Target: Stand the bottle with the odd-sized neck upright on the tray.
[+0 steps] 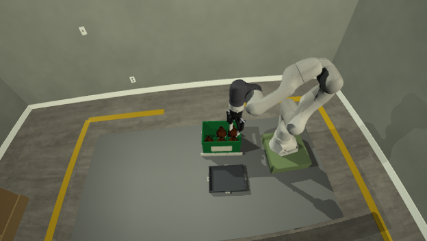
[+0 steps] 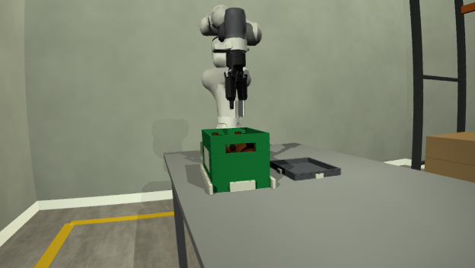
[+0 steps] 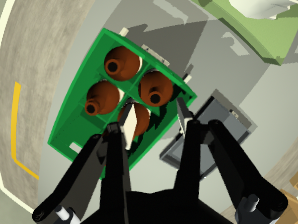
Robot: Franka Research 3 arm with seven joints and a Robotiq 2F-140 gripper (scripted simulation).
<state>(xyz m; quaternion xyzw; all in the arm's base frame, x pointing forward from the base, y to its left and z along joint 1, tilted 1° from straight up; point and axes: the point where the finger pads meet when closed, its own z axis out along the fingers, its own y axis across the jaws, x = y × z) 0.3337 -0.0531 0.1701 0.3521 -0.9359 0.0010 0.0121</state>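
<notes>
The green crate lies 17 cm below my hand, 9 cm ahead of it and 5 cm to the right of it. The rest, counted from my hand: dark grey tray 24 cm to the left, 24 cm below, 8 cm ahead.
</notes>
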